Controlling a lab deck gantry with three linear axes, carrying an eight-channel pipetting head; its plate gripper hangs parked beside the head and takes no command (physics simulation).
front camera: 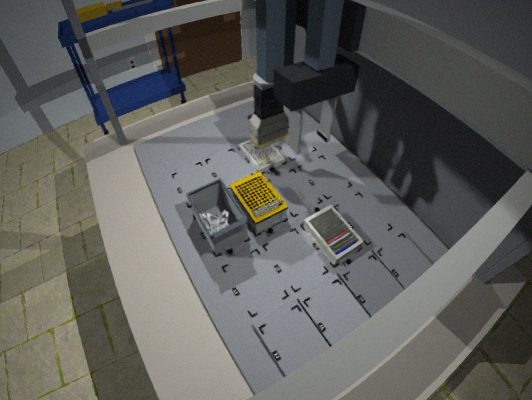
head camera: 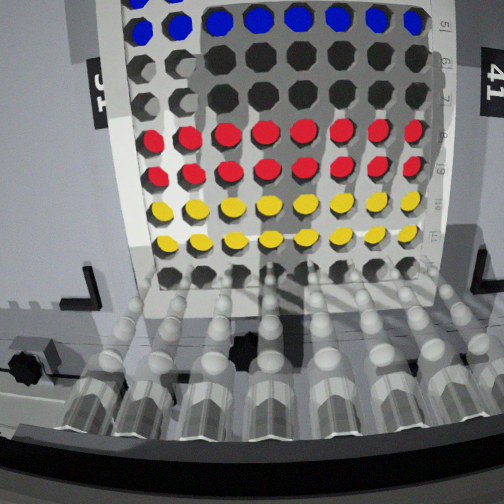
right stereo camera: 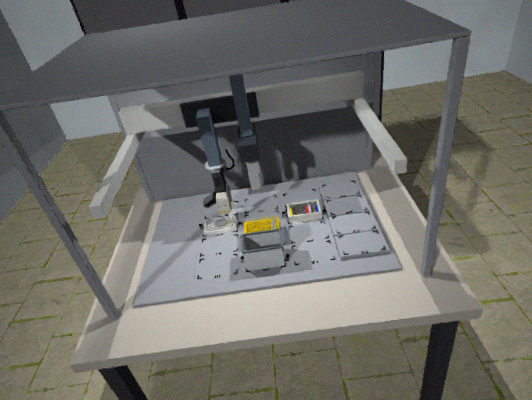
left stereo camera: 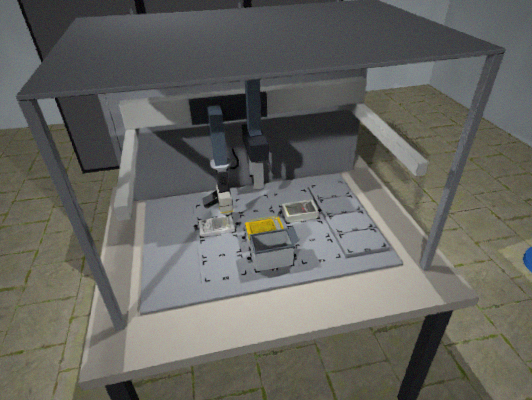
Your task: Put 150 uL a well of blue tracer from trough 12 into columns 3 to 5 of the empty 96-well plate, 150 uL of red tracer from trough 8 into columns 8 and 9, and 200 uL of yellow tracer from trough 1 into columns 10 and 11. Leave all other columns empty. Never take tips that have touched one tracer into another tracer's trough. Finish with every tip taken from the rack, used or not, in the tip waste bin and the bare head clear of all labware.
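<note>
The pipetting head (front camera: 269, 129) (left stereo camera: 225, 201) (right stereo camera: 223, 201) is over the 96-well plate (front camera: 270, 164) (head camera: 134, 200) (left stereo camera: 216, 232) (right stereo camera: 219, 231). Its eight clear tips (head camera: 270, 327) point down around column 12. In the head view, column 5 and the visible part of column 4 are blue, 8 and 9 red, 10 and 11 yellow; 6, 7 and 12 look empty. Columns 1 to 3 are out of that view. The reservoir (front camera: 318, 242) (left stereo camera: 300, 216) (right stereo camera: 305, 218) shows red and blue troughs, and yellow in the right stereo view. My parked plate gripper (front camera: 310, 143) is open and empty beside the head.
A yellow tip rack (front camera: 273, 214) (left stereo camera: 263, 227) (right stereo camera: 261, 226) stands between plate and reservoir, with tips in its columns nearest the front camera. The grey waste bin (front camera: 232, 242) (left stereo camera: 272, 257) (right stereo camera: 263, 259) stands close beside it and holds used tips.
</note>
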